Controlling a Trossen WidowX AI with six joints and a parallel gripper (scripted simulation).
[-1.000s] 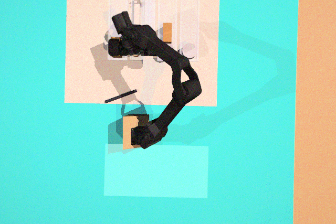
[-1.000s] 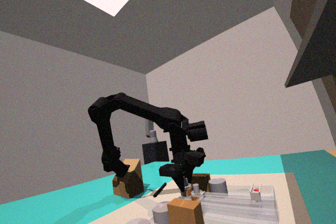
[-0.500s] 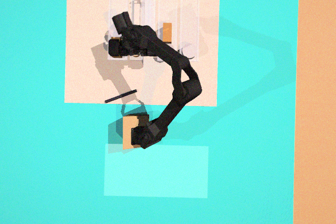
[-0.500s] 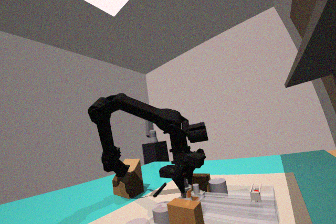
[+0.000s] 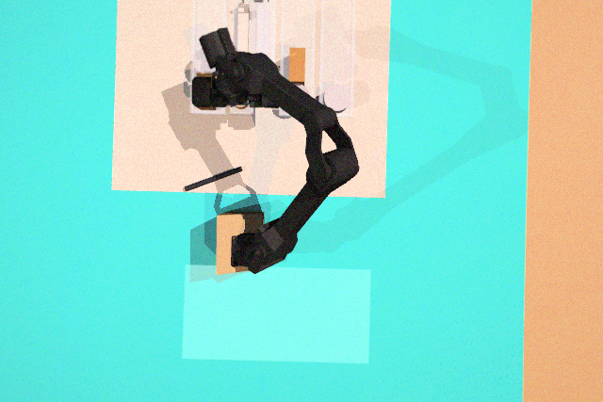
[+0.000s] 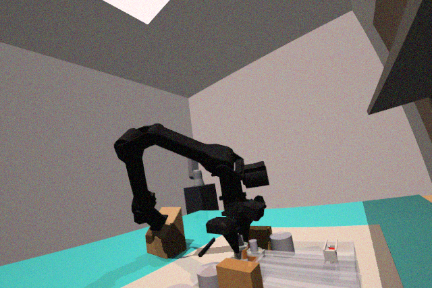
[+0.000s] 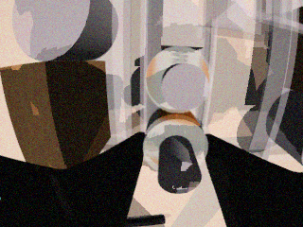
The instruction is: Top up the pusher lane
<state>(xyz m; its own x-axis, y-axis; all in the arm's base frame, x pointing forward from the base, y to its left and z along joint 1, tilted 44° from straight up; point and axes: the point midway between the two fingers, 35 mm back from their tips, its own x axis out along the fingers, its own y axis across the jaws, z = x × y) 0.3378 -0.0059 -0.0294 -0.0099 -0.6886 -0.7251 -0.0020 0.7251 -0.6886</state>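
The sprung lane is 14 cm ahead of my gripper tip, 3 cm to the right of it and 2 cm below it. From my gripper tip the other things lie so: red mark (22 cm ahead, 4 cm to the right, 3 cm above); black pen (18 cm behind, 6 cm to the left, 4 cm below).
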